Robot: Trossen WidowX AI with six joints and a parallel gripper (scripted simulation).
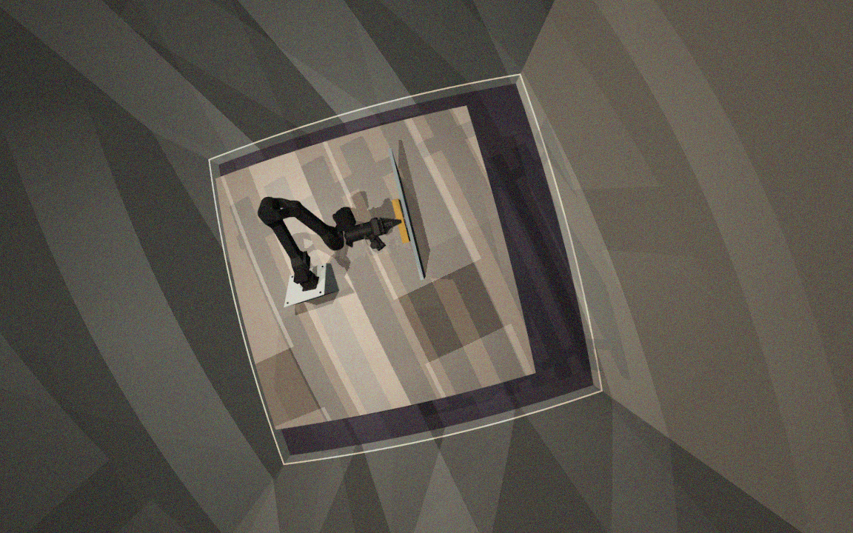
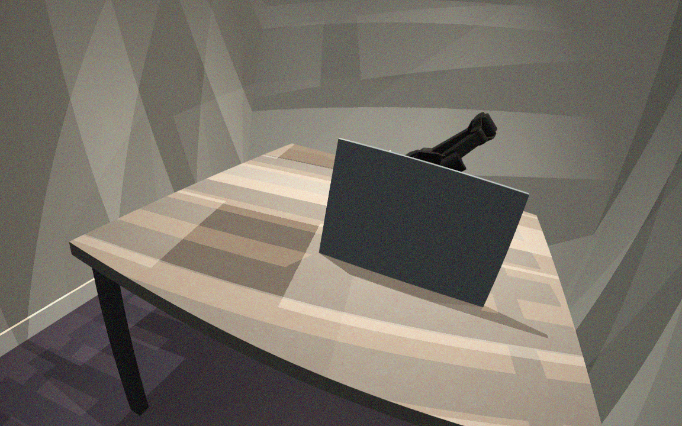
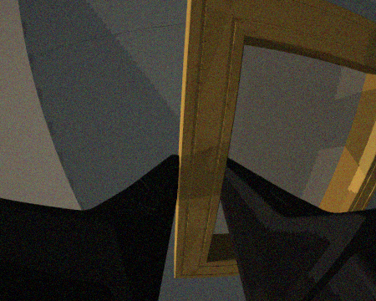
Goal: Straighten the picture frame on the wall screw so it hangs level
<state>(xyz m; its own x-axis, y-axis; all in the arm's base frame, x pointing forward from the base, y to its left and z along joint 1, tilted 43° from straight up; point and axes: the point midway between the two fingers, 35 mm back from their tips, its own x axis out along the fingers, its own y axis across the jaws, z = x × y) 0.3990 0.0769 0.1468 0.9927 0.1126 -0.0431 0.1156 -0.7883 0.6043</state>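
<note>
My gripper tip is now 5 cm above the yellow picture frame, 1 cm to the right of it and 1 cm short of it. From my gripper tip the other things lie so: grey-blue wall panel (7 cm below, 2 cm ahead, 1 cm to the left).
</note>
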